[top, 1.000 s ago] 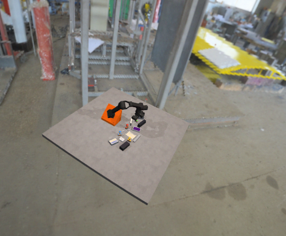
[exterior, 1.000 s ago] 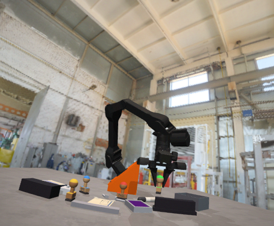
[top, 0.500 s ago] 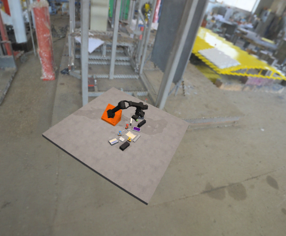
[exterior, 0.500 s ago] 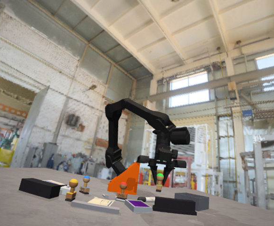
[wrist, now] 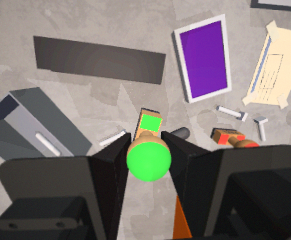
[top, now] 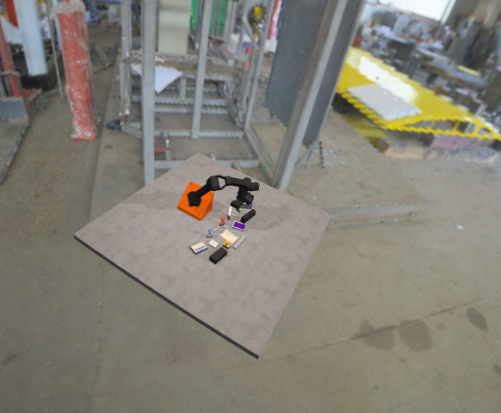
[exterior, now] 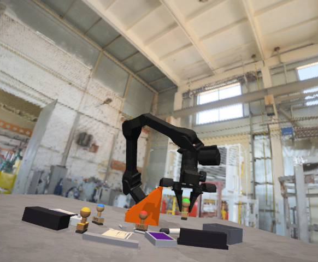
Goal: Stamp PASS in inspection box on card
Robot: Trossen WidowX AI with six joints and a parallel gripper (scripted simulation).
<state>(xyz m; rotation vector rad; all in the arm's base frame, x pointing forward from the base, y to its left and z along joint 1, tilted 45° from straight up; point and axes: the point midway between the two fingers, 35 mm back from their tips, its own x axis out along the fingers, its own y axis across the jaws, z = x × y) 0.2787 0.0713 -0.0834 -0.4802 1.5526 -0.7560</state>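
The purple ink pad lies 50 mm ahead of my gripper tip, 90 mm to the right of it and 80 mm below it. Also, from my gripper tip: green-knobbed stamp right at my gripper tip; then red-knobbed stamp 60 mm behind, 130 mm to the right, 60 mm below; then marker 60 mm behind, 20 mm to the right, 70 mm below.
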